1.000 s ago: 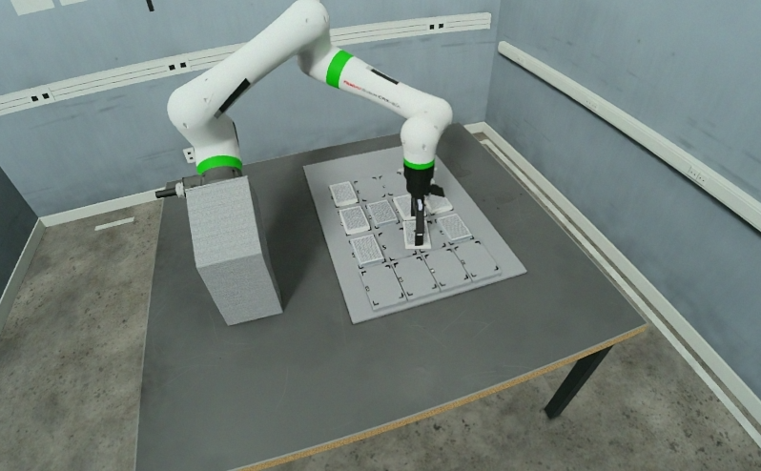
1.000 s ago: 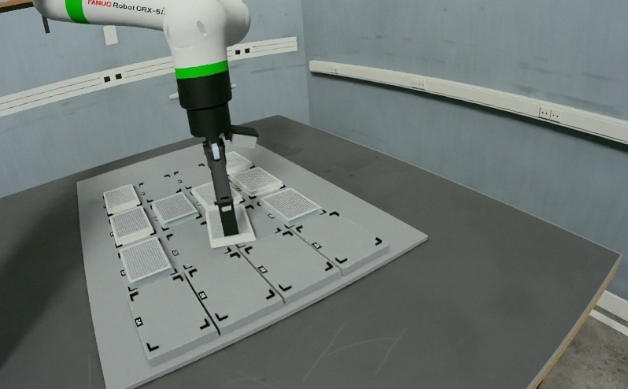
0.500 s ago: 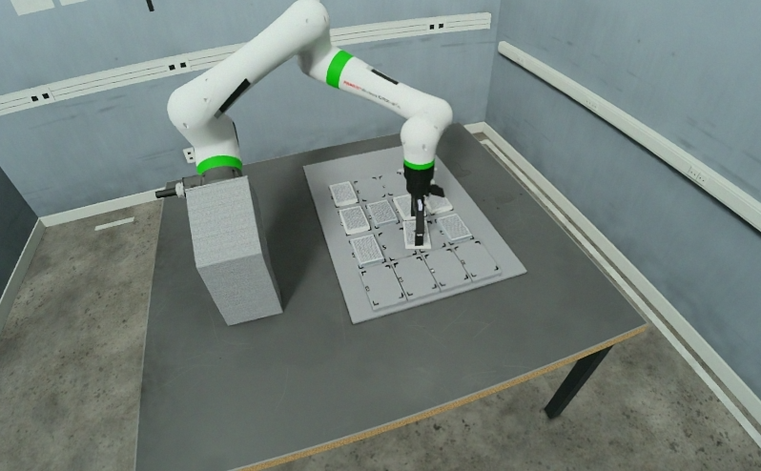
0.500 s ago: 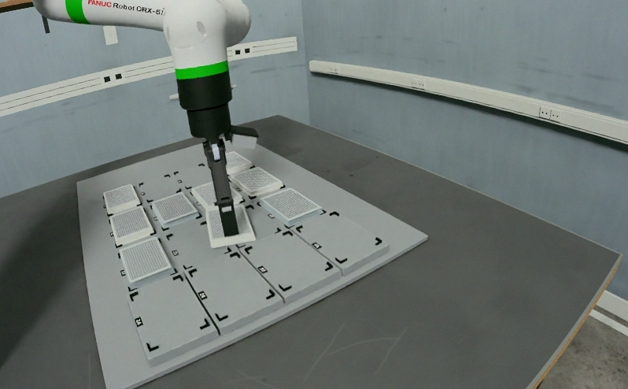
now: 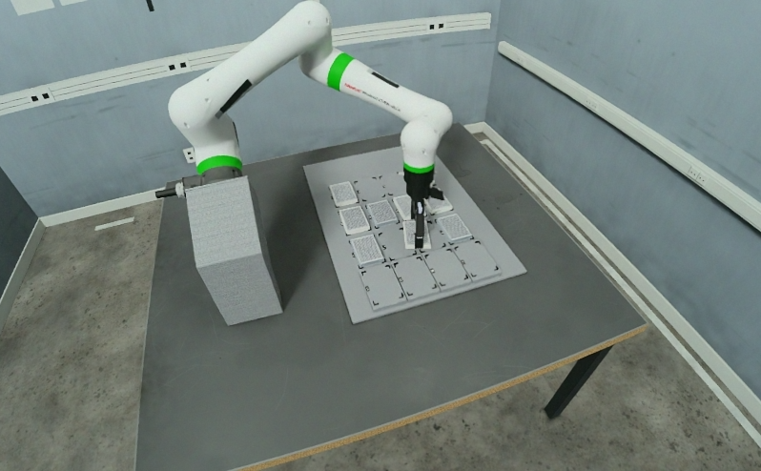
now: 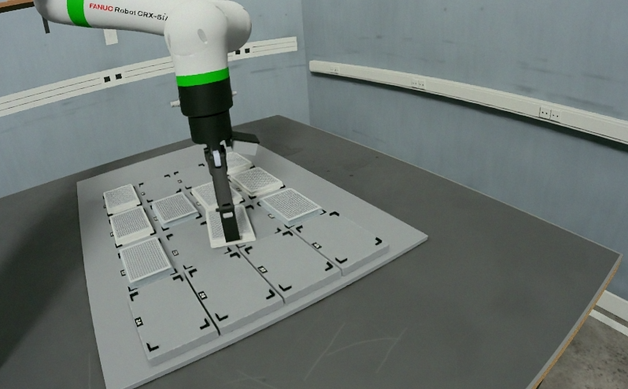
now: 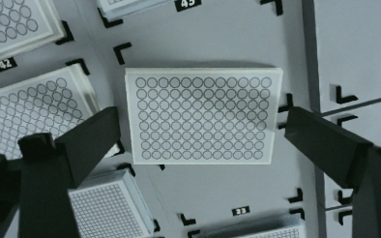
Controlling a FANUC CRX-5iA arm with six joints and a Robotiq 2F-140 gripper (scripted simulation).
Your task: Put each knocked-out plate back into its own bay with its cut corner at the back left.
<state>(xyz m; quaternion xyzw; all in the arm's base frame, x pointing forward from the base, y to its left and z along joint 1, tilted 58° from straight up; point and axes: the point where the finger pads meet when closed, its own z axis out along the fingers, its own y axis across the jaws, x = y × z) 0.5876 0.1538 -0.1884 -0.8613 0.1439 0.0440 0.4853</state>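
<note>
The bay label lies 90 mm ahead of my hand, 20 mm to the right of it and 30 mm below it. Round my hand: 384-well plate: 180 mm behind, 10 mm to the right, 20 mm below; then label 22: 120 mm behind, 150 mm to the left, 30 mm below.
</note>
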